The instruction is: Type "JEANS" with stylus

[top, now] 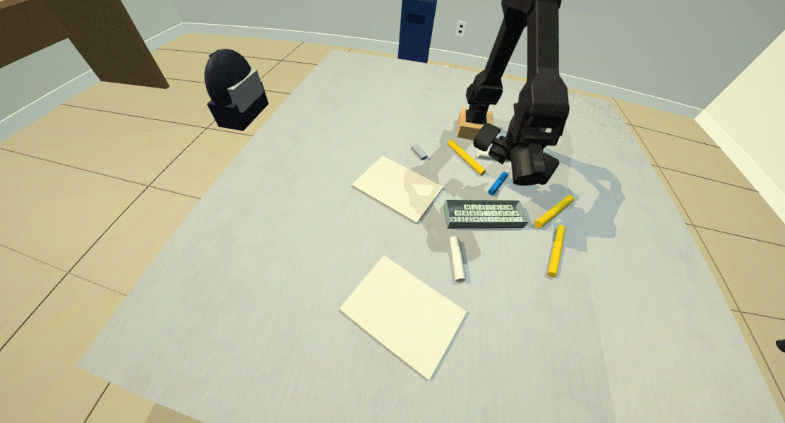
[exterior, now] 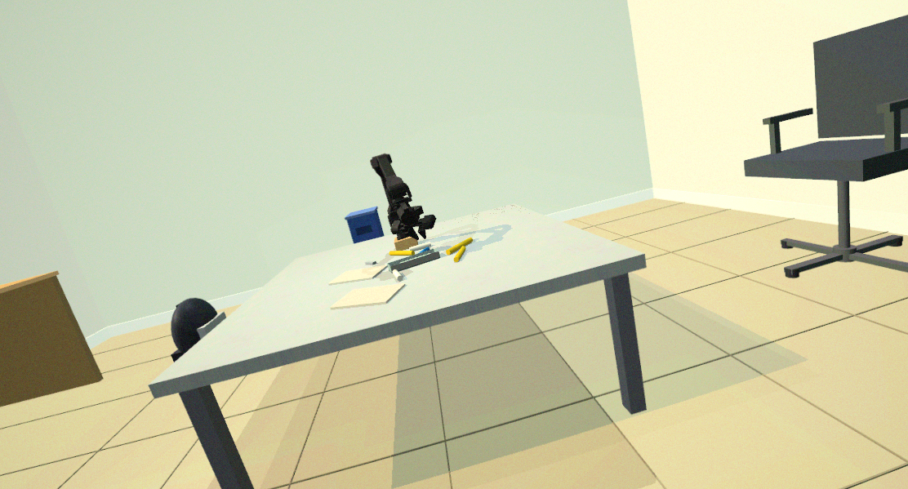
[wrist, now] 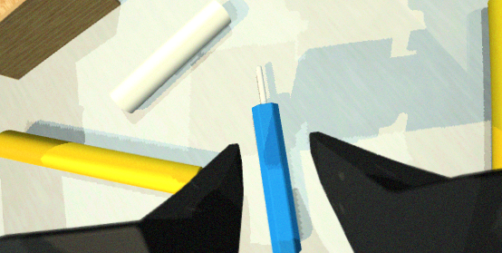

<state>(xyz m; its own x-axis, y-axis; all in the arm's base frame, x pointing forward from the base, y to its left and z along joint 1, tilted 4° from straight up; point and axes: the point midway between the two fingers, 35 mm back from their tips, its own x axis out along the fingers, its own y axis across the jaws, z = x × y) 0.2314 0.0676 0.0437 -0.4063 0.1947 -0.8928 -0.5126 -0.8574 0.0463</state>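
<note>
Right now my gripper tip is 50 mm above the stylus, 10 mm to the right of it and 10 mm past it. From my gripper tip the other things lie so: grey block: 230 mm to the right, 60 mm below, 60 mm behind.
</note>
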